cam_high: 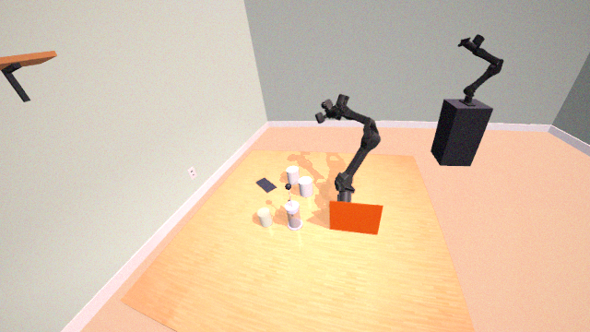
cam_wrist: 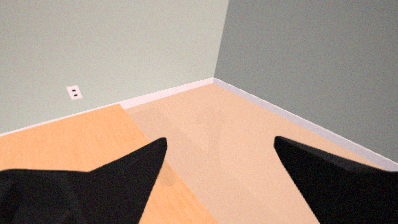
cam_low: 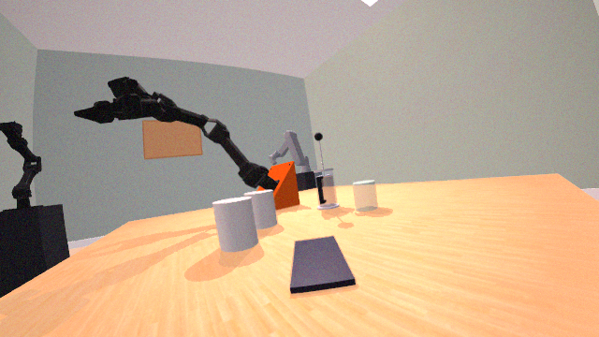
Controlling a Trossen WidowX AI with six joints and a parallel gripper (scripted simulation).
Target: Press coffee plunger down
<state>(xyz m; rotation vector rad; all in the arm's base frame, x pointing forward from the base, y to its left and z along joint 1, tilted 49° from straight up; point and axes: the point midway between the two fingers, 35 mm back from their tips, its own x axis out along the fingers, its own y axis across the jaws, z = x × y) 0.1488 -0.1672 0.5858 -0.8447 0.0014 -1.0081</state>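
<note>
Right now the coffee press is 640 mm to the left of my gripper tip, 220 mm below it and 90 mm ahead of it.
</note>
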